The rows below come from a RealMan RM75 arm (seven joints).
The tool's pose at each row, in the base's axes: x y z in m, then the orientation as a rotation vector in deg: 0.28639 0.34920 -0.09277 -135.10 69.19 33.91; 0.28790 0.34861 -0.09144 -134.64 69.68 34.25; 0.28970 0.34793 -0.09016 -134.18 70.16 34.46; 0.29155 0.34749 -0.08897 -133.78 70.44 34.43; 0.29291 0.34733 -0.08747 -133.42 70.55 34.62; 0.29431 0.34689 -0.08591 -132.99 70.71 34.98; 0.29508 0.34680 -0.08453 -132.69 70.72 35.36; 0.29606 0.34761 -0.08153 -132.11 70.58 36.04; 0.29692 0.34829 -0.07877 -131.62 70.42 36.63; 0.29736 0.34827 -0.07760 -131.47 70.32 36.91; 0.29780 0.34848 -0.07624 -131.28 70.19 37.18; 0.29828 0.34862 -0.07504 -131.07 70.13 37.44; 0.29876 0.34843 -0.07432 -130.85 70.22 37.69; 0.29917 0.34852 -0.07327 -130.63 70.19 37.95
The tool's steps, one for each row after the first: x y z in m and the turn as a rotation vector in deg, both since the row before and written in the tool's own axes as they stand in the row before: 0.00046 -0.00117 -0.00168 0.12 -0.24 0.48; 0.00068 -0.00136 -0.00174 0.18 -0.18 0.45; 0.00058 -0.00152 -0.00154 0.28 -0.09 0.25; -0.00003 -0.00132 -0.00154 0.17 -0.24 0.17; 0.00013 -0.00122 -0.00175 0.13 -0.34 0.25; -0.00033 -0.00084 -0.00130 0.05 -0.34 0.13; -0.00175 -0.00175 -0.00212 0.14 -0.68 0.13; -0.00161 -0.00154 -0.00196 0.12 -0.60 0.09; -0.00046 -0.00057 -0.00102 -0.01 -0.25 0.01; -0.00072 -0.00071 -0.00103 0.03 -0.28 0.00; -0.00057 -0.00068 -0.00095 0.04 -0.26 0.05; -0.00008 -0.00044 -0.00077 0.03 -0.21 0.15; -0.00049 -0.00057 -0.00084 0.05 -0.25 0.07
